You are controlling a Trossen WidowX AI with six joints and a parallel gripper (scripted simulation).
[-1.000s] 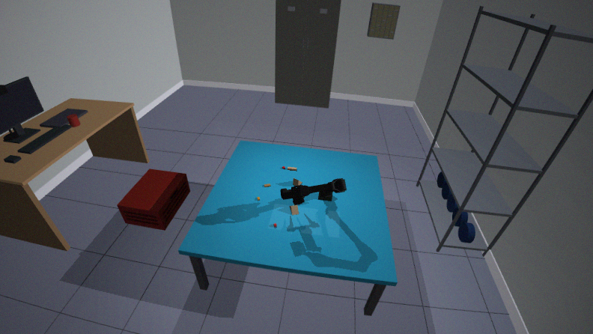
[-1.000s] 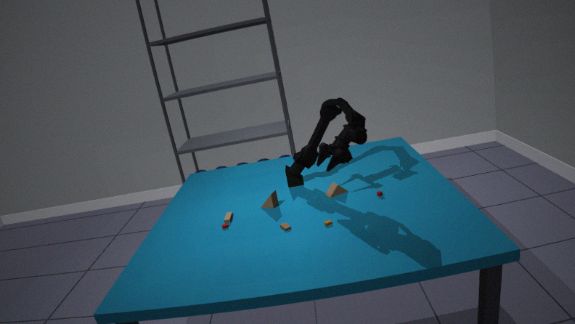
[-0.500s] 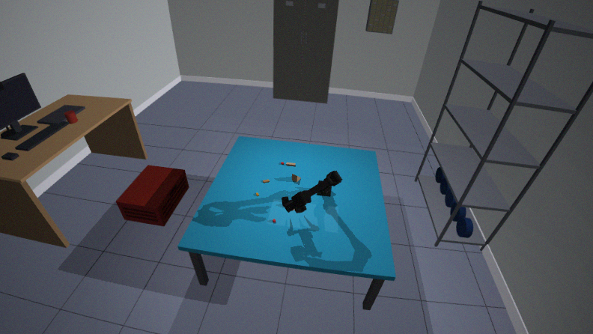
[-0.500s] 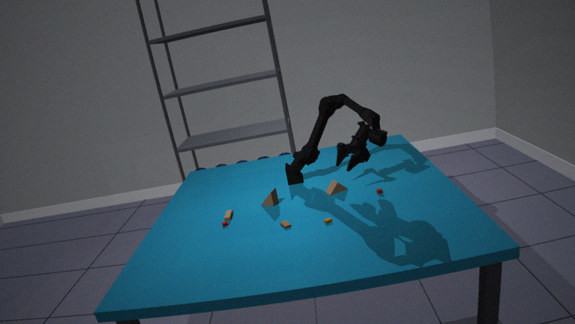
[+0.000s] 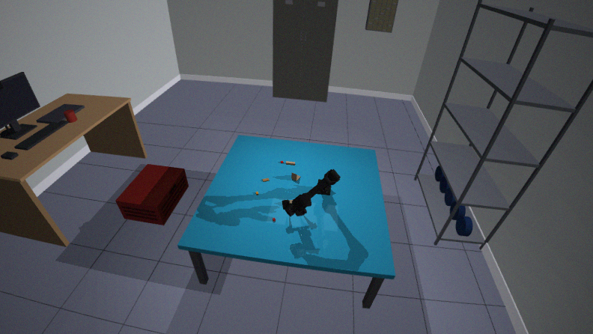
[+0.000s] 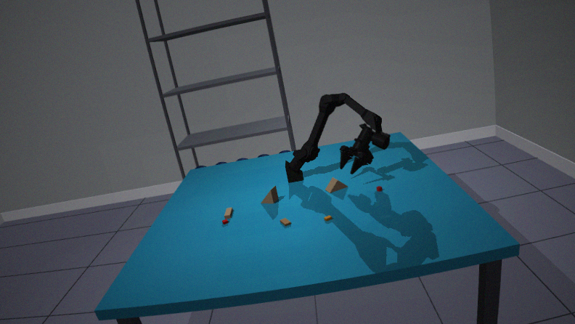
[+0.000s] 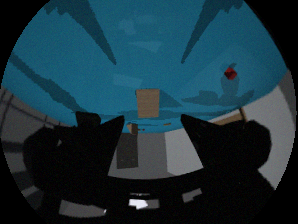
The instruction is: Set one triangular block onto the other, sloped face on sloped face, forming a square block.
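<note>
My gripper tip is 50 mm to the left of the triangular block, 40 mm above it and 10 mm short of it. Round my gripper tip: red cube (120 mm ahead, 110 mm to the left, 60 mm below); brown piece (280 mm to the right, 240 mm ahead, 60 mm below); orange piece (280 mm ahead, 130 mm to the right, 60 mm below).
</note>
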